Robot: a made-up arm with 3 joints.
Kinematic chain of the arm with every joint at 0, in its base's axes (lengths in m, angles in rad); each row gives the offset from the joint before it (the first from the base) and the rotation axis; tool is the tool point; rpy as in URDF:
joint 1: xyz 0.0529 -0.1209 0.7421 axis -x
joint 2: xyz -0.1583 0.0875 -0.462 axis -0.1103 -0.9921 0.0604
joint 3: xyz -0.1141 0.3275 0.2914 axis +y
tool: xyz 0.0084 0.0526 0.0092 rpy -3.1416 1.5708 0
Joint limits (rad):
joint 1: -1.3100..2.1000
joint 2: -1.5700..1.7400
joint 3: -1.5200..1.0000
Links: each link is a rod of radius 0.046 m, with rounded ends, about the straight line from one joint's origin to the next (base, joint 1, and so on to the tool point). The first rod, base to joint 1, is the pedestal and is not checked.
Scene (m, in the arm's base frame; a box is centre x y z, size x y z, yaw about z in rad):
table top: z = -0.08
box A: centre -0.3 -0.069 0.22 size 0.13 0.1 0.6 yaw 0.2
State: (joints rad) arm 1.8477 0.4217 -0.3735
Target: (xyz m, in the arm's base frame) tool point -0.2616 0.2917 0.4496
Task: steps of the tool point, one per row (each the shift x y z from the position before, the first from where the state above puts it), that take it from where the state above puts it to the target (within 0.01 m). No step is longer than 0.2 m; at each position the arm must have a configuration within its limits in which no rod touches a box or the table.
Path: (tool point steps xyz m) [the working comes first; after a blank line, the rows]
Joints at the target: 0.2443 0.1455 -0.4734
Straight joint move there: touches box A.

1: 0.0767 0.1465 -0.0631
2: 0.0929 0.1299 -0.0214
3: 0.1013 0.1007 0.0053
4: 0.1013 0.0678 0.0139
5: 0.0927 0.0405 0.0061
6: -0.0805 0.1007 0.0423
7: -0.0878 0.0771 0.0448
8: -0.0896 0.0569 0.0391
9: -0.0858 0.0430 0.0276
10: -0.0248 0.0097 0.0022
11: -0.0235 0.0093 -0.0001

